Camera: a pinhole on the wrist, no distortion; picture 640 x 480 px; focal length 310.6 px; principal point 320.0 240.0 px. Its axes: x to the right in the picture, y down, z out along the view. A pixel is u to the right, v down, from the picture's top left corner.
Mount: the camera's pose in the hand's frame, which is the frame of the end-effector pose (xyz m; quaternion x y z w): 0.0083 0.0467 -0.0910 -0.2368 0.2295 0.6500 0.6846
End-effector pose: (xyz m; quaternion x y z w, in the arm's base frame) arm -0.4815 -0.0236 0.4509 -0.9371 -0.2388 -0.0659 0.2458
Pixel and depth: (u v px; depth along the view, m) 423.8 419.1 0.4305
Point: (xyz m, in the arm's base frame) -0.4720 -0.3801 0.0771
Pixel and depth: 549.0 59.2 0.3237
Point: -0.0920 -0.2535 0.3022
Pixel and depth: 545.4 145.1 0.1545
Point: -0.3177 -0.1917 0.4014
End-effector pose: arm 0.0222 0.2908 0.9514 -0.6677 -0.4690 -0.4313 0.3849
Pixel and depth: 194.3 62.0 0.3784
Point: 0.2763 0.5961 1.0390
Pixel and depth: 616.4 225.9 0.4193
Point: 0.6229 0.1316 0.9340
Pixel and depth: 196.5 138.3 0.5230
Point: 0.3459 0.7034 0.9408
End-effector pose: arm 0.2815 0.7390 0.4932 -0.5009 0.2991 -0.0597 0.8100
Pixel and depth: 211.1 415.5 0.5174
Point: 0.2255 1.2965 0.5470
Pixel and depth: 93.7 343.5 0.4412
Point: 0.3877 1.1861 0.6366
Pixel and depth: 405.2 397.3 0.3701
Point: 0.1390 1.0873 0.2990
